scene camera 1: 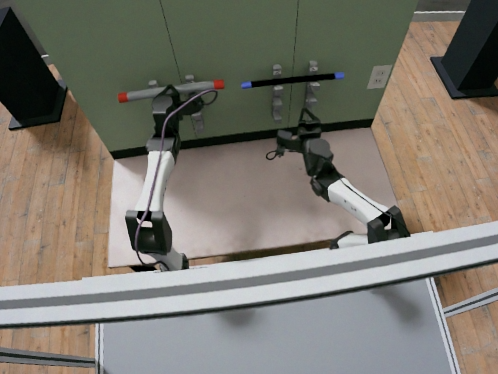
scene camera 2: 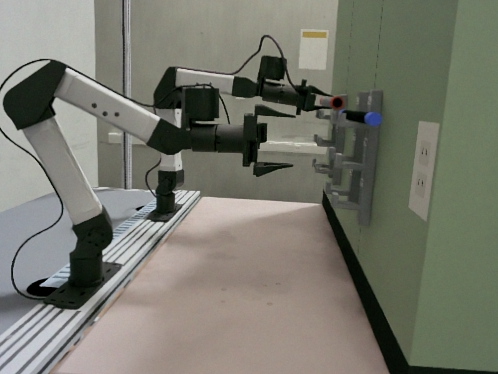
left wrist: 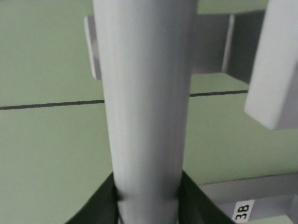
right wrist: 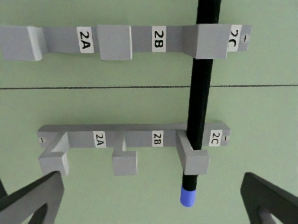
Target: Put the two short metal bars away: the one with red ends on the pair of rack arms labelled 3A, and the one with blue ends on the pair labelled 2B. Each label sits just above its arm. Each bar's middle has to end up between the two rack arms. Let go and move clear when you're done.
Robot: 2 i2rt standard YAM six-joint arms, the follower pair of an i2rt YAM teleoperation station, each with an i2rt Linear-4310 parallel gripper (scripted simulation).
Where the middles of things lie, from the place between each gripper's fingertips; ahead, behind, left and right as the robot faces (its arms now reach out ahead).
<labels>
My right hand (scene camera 2: 294,141) is 16 cm short of the outlet plate (scene camera 2: 427,131) and 31 cm to the left of it. Round my right hand: red-ended grey bar (left wrist: 146,61): 11 cm ahead, 41 cm to the left, 8 cm above.
I see my left gripper right at the red-ended grey bar. Round my left hand: outlet plate 720 mm to the right, 80 mm below, 50 mm ahead.
</labels>
